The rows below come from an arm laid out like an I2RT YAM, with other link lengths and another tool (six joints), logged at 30 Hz.
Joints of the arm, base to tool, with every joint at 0 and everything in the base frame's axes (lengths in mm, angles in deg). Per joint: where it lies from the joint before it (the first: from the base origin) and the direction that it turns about. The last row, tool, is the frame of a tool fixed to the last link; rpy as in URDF.
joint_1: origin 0 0 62.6 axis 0 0 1
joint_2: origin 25.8 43.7 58.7 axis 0 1 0
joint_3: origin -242.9 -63.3 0 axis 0 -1 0
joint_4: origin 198.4 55.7 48.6 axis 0 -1 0
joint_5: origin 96.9 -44.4 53.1 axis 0 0 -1
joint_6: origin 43.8 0 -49.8 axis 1 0 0
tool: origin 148 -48 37 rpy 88.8 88 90
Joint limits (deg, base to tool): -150..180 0..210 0..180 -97..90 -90..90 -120..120
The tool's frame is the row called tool.
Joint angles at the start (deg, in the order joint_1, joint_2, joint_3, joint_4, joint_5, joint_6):
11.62, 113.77, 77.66, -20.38, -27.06, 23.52
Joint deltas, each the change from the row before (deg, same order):
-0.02, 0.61, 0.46, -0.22, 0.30, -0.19
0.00, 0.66, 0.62, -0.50, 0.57, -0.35
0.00, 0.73, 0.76, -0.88, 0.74, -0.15
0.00, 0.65, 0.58, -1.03, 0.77, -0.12
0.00, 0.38, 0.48, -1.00, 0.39, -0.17
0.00, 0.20, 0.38, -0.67, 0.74, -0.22
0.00, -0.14, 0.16, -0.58, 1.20, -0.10
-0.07, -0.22, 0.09, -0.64, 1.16, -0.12
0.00, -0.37, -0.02, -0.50, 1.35, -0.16
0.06, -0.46, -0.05, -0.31, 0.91, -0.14
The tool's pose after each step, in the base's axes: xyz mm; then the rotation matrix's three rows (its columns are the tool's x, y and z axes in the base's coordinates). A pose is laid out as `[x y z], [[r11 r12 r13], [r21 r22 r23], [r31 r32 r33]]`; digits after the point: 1 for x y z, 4 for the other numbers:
[476.0 123.9 27.7], [[-0.9213 -0.0374 0.3869], [0.2008 0.8064 0.5562], [-0.3328 0.5902 -0.7355]]
[477.0 122.1 24.7], [[-0.9226 -0.0342 0.3842], [0.1975 0.8137 0.5467], [-0.3314 0.5803 -0.7440]]
[477.2 119.6 20.7], [[-0.9252 -0.0240 0.3786], [0.1972 0.8223 0.5338], [-0.3241 0.5686 -0.7561]]
[475.7 116.6 15.7], [[-0.9291 -0.0109 0.3697], [0.1970 0.8313 0.5197], [-0.3130 0.5557 -0.7702]]
[474.0 114.9 12.7], [[-0.9328 -0.0029 0.3604], [0.1950 0.8368 0.5115], [-0.3031 0.5474 -0.7800]]
[473.7 112.3 11.4], [[-0.9335 0.0021 0.3587], [0.1938 0.8445 0.4993], [-0.3018 0.5356 -0.7887]]
[473.5 108.0 11.5], [[-0.9318 0.0098 0.3628], [0.1961 0.8547 0.4806], [-0.3054 0.5190 -0.7984]]
[472.9 103.2 11.8], [[-0.9303 0.0183 0.3662], [0.1988 0.8645 0.4617], [-0.3081 0.5024 -0.8079]]
[472.5 98.3 13.1], [[-0.9277 0.0247 0.3725], [0.2003 0.8750 0.4407], [-0.3151 0.4834 -0.8167]]
[472.5 95.6 15.5], [[-0.9250 0.0261 0.3790], [0.2000 0.8817 0.4273], [-0.3230 0.4711 -0.8208]]

